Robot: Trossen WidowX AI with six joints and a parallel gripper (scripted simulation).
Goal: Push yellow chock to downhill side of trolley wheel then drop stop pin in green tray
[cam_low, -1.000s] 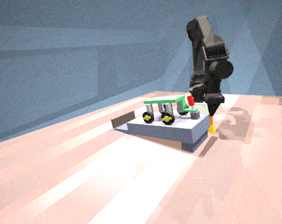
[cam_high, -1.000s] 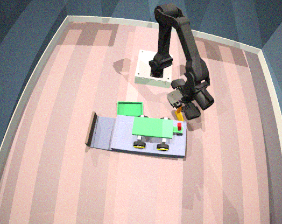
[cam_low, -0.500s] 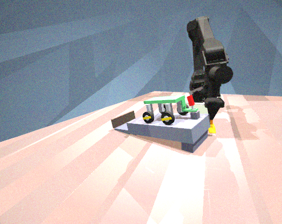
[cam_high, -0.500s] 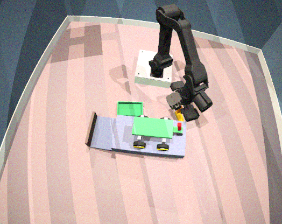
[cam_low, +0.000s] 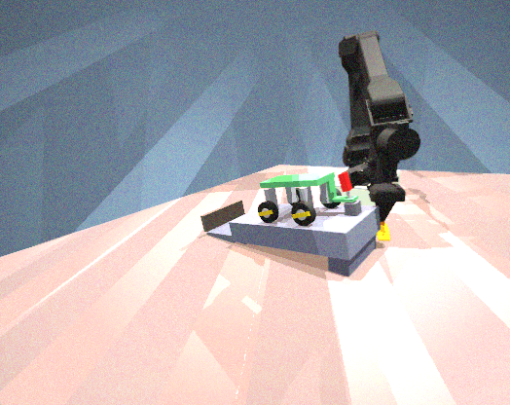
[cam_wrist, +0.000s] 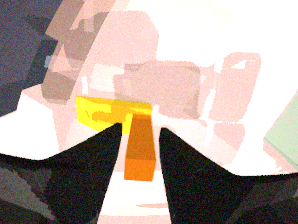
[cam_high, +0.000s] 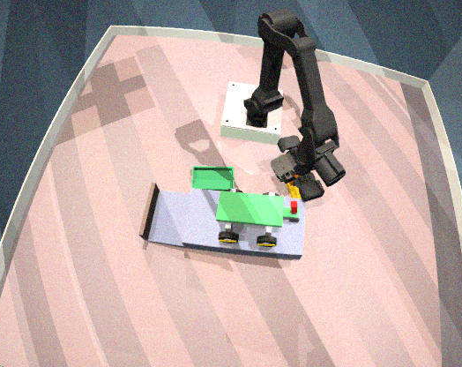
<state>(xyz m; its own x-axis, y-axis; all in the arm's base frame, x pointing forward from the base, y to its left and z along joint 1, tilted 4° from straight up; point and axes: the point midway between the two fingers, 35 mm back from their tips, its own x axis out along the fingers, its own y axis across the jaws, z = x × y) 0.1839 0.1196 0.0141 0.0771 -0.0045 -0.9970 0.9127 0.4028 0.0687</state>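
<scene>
The green tray is 23 cm to the right of my gripper tip, 4 cm below it and 2 cm ahead of it. The rest, counted from my gripper tip: red-headed stop pin: 14 cm ahead, 10 cm above, 2 cm to the right; then chock: 2 cm ahead, 1 cm to the left, 1 cm below; then pale blue ramp: 15 cm ahead, 13 cm to the right, 2 cm above.
</scene>
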